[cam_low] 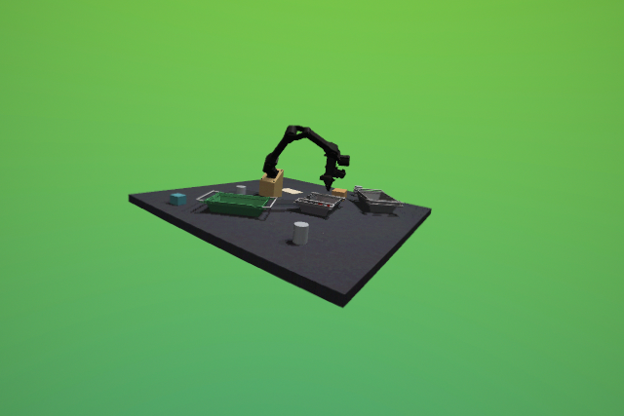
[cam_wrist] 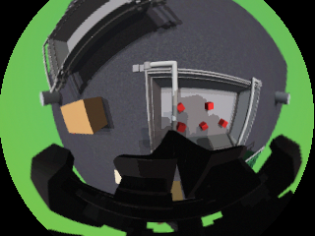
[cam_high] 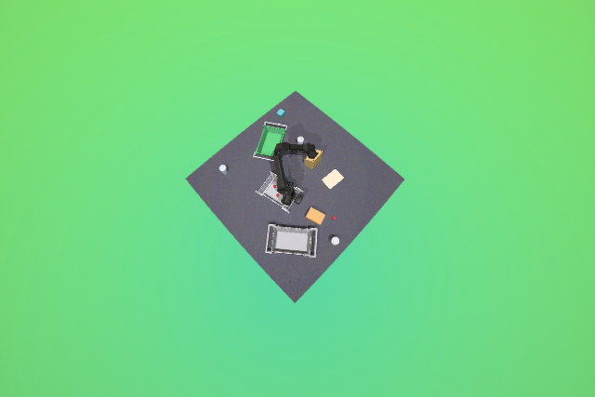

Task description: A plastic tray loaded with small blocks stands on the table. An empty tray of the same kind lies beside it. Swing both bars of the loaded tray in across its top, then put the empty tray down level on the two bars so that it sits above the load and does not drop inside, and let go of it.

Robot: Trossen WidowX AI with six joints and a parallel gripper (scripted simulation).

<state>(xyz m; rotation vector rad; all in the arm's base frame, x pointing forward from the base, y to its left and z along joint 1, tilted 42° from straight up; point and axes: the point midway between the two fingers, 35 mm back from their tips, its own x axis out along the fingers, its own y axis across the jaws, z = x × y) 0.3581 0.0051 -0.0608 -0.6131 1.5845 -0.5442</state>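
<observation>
The green tray is 30 cm behind my gripper tip, 43 cm to the right of it and 4 cm below it. The rest, counted from my gripper tip: cream tile (34 cm behind, 17 cm to the left, 8 cm below); then teal cube (59 cm behind, 55 cm to the right, 6 cm below).
</observation>
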